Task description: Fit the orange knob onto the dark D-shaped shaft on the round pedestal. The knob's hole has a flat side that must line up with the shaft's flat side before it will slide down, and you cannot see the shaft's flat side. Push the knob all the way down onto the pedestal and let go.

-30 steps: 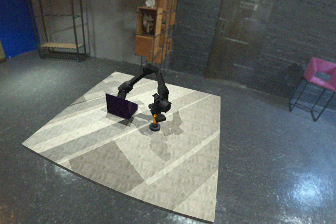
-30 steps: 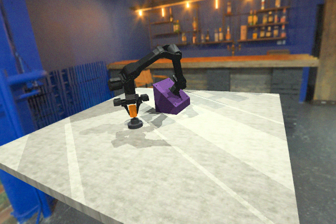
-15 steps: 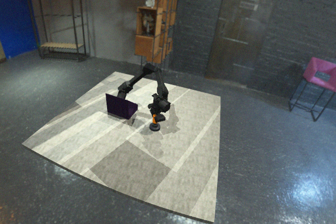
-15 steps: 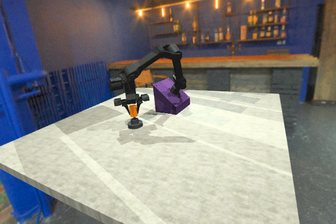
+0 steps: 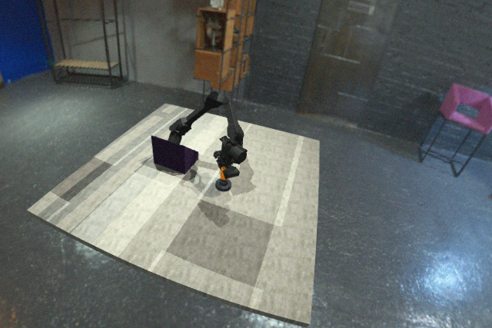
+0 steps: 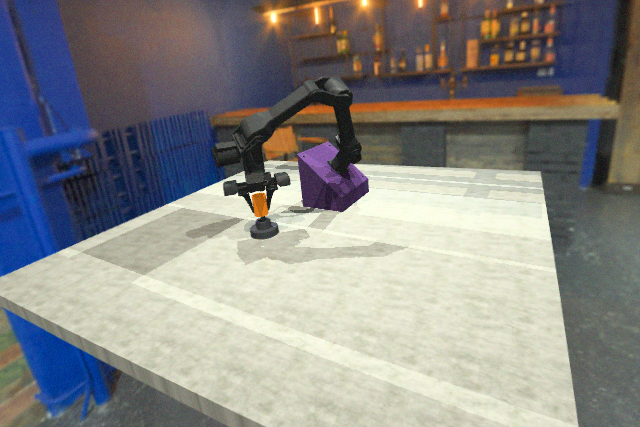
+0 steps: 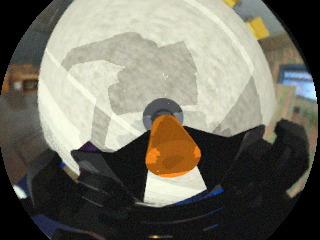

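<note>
My gripper tip is 20 mm below the orange knob. The rest, counted from my gripper tip: pedestal 40 mm below.
</note>
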